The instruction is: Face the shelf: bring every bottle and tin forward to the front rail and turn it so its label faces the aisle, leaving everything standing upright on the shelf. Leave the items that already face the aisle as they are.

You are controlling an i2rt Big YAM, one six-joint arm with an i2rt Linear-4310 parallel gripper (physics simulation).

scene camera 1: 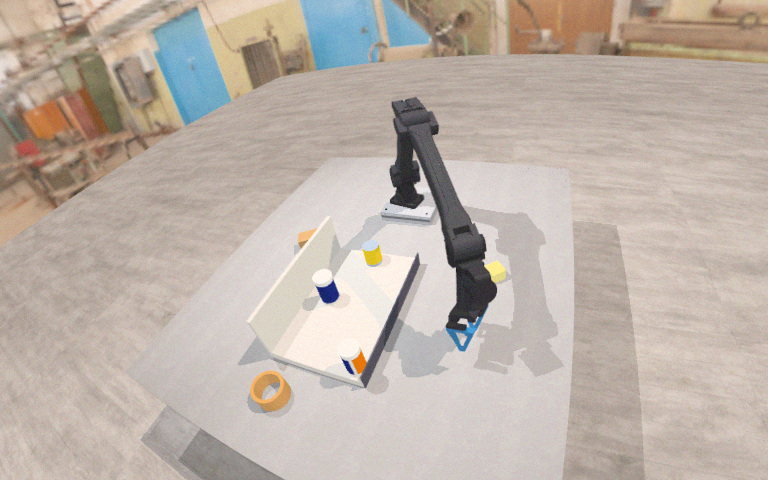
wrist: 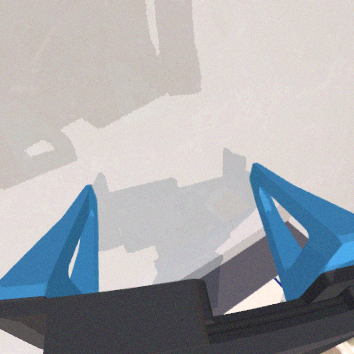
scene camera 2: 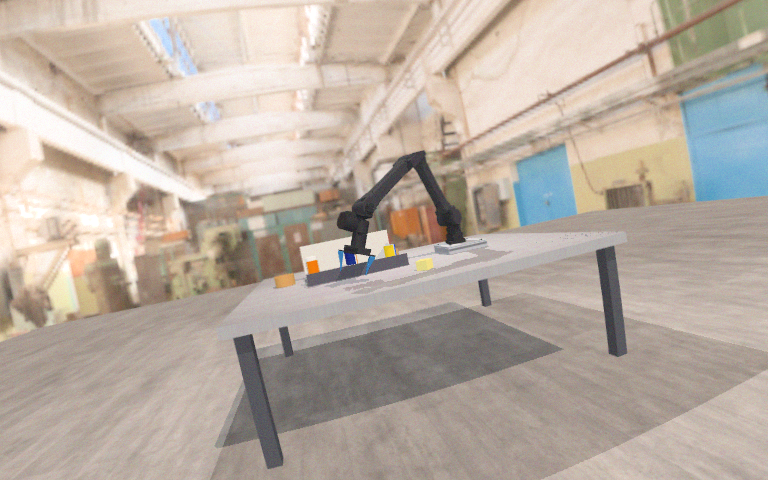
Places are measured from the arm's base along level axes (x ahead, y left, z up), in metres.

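Where they show: gripper, fingertip midpoint: (scene camera 1: pixel 468 340) (wrist: pixel 173 180) (scene camera 2: pixel 353 273); arm's base at its link origin: (scene camera 1: pixel 407 200) (scene camera 2: pixel 455 242).
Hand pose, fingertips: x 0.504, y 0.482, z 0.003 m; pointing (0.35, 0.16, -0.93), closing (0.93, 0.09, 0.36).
Note:
Each offset is from my fingertips to the top centre of the thing.
The shelf (scene camera 1: pixel 305 337) has a pale back panel and a dark front rail @[0.008 m back, 0.230 m right, 0.011 m up] (scene camera 1: pixel 393 319) (scene camera 2: pixel 390 262) (wrist: pixel 245 272). A white-capped bottle @[0.190 m ahead, 0.219 m right, 0.080 m up] (scene camera 1: pixel 353 360) (scene camera 2: pixel 312 266) stands upright by the rail at the near end, orange side toward the aisle. A white-capped blue bottle @[0.034 m ahead, 0.440 m right, 0.083 m up] (scene camera 1: pixel 326 289) (scene camera 2: pixel 350 258) stands upright near the back panel, dark blue toward the aisle, with a thin orange edge. A yellow tin @[0.163 m back, 0.411 m right, 0.054 m up] (scene camera 1: pixel 372 254) (scene camera 2: pixel 389 250) stands upright at the far end, back from the rail. My gripper (scene camera 1: pixel 468 333) (scene camera 2: pixel 353 272) (wrist: pixel 173 180) is open and empty, above the table on the aisle side.
A yellow block @[0.277 m back, 0.030 m right, 0.005 m down] (scene camera 1: pixel 497 271) (scene camera 2: pixel 424 264) lies on the table on the aisle side, near the arm. An orange ring @[0.368 m ahead, 0.381 m right, 0.007 m up] (scene camera 1: pixel 271 405) (scene camera 2: pixel 284 280) rests beyond the shelf's near end. An orange block @[0.163 m back, 0.719 m right, 0.007 m up] (scene camera 1: pixel 305 237) lies behind the tall back panel (scene camera 1: pixel 294 277) (scene camera 2: pixel 317 249).

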